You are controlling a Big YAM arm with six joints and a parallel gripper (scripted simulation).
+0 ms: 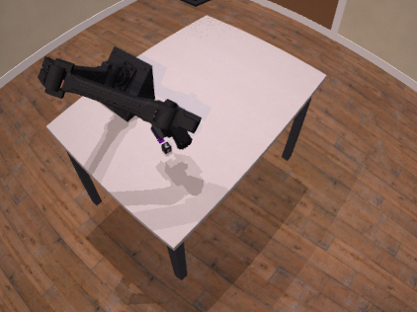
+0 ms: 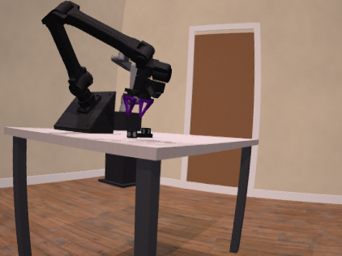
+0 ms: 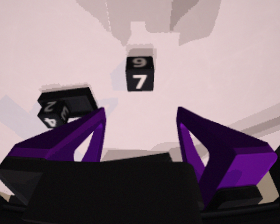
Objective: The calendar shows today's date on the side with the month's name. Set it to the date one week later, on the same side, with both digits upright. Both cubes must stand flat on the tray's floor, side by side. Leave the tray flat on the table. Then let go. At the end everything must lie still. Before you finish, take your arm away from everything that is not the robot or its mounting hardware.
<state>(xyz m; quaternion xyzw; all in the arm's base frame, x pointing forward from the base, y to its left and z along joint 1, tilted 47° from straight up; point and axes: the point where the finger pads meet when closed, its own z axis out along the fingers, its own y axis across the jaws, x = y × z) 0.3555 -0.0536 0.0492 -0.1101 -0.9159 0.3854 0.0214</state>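
Right now my hand is 8 cm above the black date cube and 1 cm past it. Also, from my hand: black tray: 11 cm to the left, 8 cm below, 4 cm behind.
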